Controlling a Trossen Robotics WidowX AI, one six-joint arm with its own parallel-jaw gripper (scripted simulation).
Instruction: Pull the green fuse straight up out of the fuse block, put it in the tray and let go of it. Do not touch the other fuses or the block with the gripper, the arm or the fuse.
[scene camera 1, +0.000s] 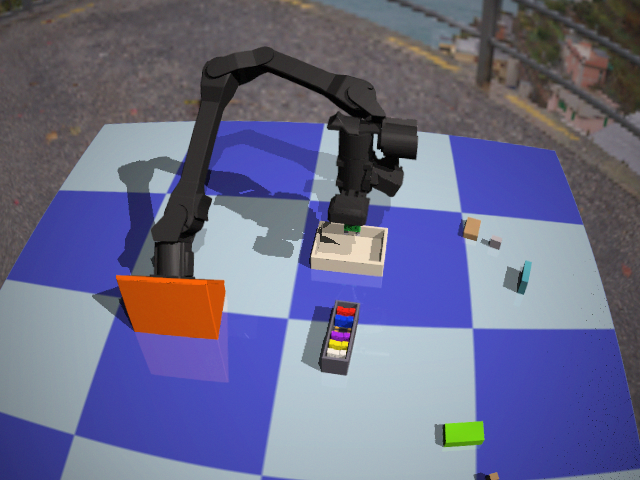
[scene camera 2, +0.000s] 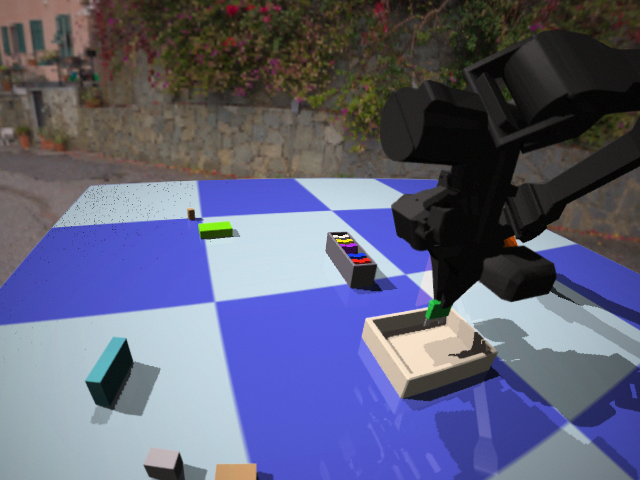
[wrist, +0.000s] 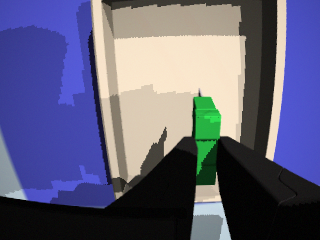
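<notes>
My gripper (scene camera 2: 441, 304) holds a green fuse (wrist: 206, 118). I can see the gripper itself in the wrist view too (wrist: 205, 147), and again in scene camera 1 (scene camera 1: 352, 223). There is also a tray (scene camera 2: 415, 358) here, and that same tray appears in the wrist view (wrist: 149, 67) as well as in scene camera 1 (scene camera 1: 333, 251).
</notes>
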